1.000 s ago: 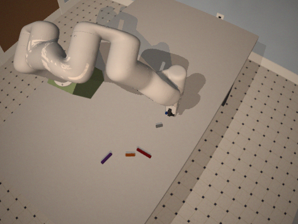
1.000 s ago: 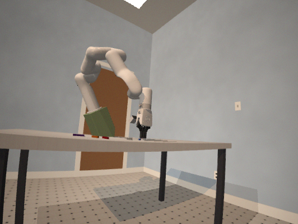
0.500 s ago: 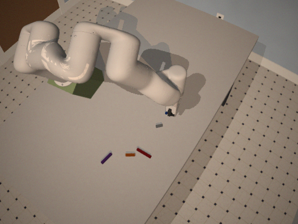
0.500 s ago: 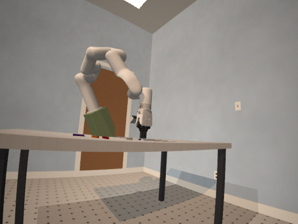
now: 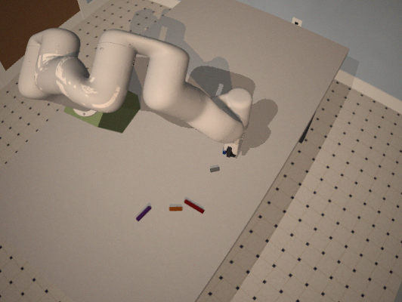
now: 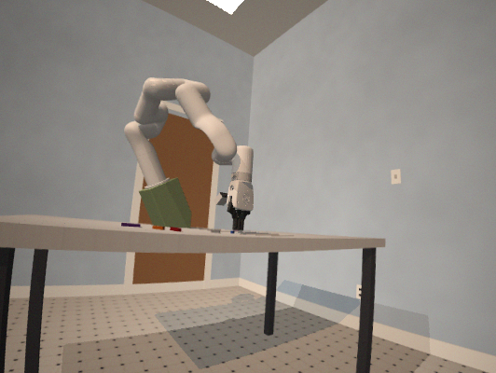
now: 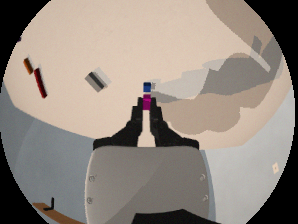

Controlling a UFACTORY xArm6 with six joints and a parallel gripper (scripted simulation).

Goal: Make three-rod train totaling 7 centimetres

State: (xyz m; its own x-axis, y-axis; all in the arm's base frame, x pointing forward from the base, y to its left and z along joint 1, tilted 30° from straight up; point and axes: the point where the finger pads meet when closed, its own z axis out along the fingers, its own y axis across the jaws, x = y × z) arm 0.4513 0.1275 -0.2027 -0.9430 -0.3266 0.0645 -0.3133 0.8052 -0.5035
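My hand is 2 cm past the blue rod, 1 cm to the left of it and 3 cm above it. Round my hand: red rod: 2 cm ahead, 23 cm to the right, 3 cm below; magenta rod: 1 cm behind, 2 cm below; grey rod: 1 cm behind, 8 cm to the right, 3 cm below.
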